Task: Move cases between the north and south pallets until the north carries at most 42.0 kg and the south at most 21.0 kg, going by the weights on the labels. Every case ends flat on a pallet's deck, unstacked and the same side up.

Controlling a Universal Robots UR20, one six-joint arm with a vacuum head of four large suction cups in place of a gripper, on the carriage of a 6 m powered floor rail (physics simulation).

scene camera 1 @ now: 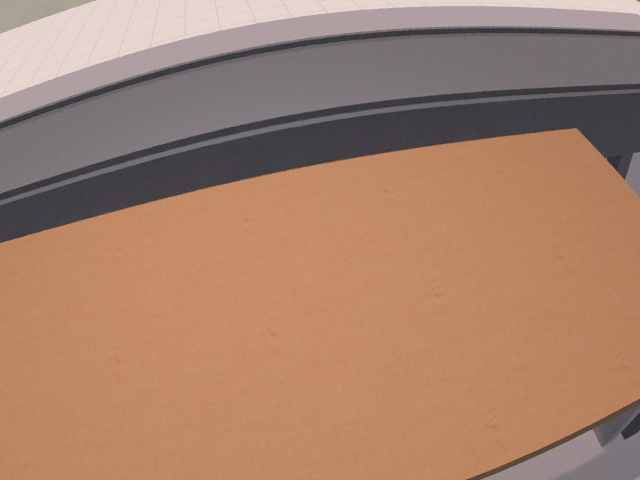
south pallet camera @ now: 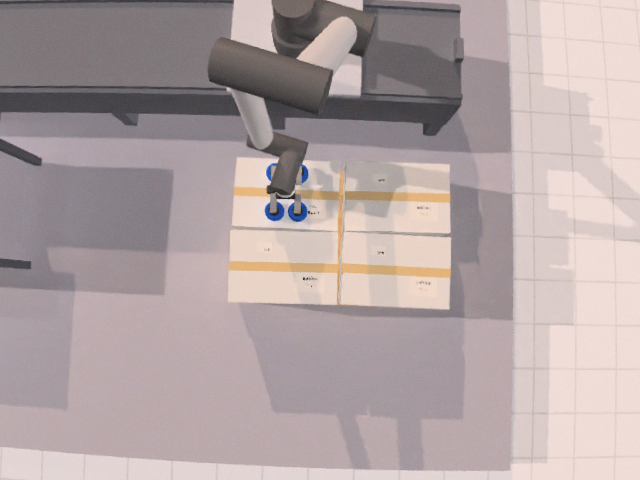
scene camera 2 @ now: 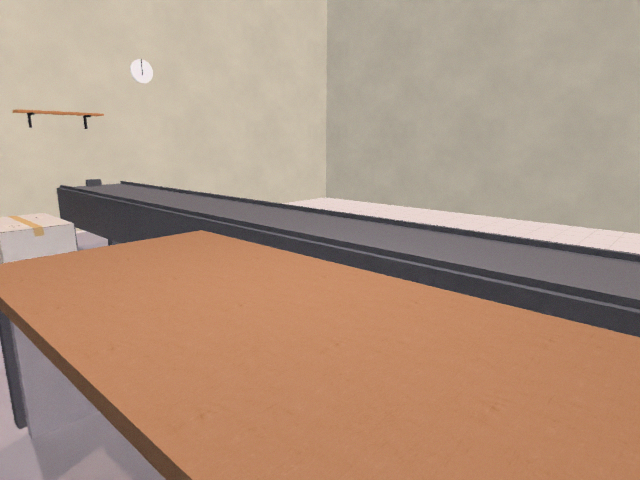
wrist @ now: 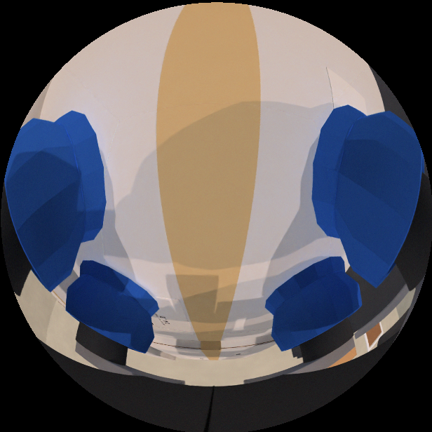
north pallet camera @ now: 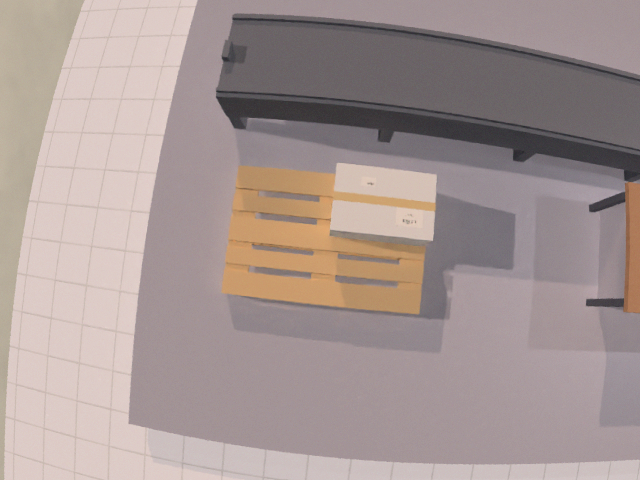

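Pixels of known places: arm's base, origin of its link: point(south pallet camera: 296, 39).
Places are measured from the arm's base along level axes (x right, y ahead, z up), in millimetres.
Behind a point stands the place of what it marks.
Four white taped cases lie flat, two by two, in the south pallet view: upper left point(south pallet camera: 248, 211) @(y 907, x 225, z -173 mm), upper right point(south pallet camera: 395, 219) @(y 923, x -567, z -155 mm), lower left point(south pallet camera: 268, 286) @(y 1305, x 93, z -135 mm) and lower right point(south pallet camera: 382, 291) @(y 1309, x -503, z -129 mm). They hide the south pallet's deck. My gripper point(south pallet camera: 286, 192) @(y 799, x 22, z -167 mm) point(wrist: 212, 215), four blue suction cups, is low over the upper left case, which also shows in the wrist view point(wrist: 132, 75). The cups look very close to its top, with nothing lifted; whether they touch cannot be told. One white case point(north pallet camera: 361, 217) @(y 904, x 5106, z -154 mm) lies flat at the upper right of the north pallet point(north pallet camera: 279, 229) @(y 978, x 5574, z -427 mm). Label weights are too small to read.
The grey rail point(scene camera 1: 310, 77) point(scene camera 2: 361, 227) point(north pallet camera: 413, 77) point(south pallet camera: 129, 46) runs behind both pallets. A brown table point(scene camera 1: 310, 310) @(y 898, x 2540, z -40 mm) point(scene camera 2: 310, 335) @(y 938, x 2382, z -40 mm) point(north pallet camera: 633, 248) @(y 915, x 3420, z -39 mm) stands between them. A white taped case point(scene camera 2: 46, 242) @(y 769, x 4699, z -250 mm) shows beyond the table.
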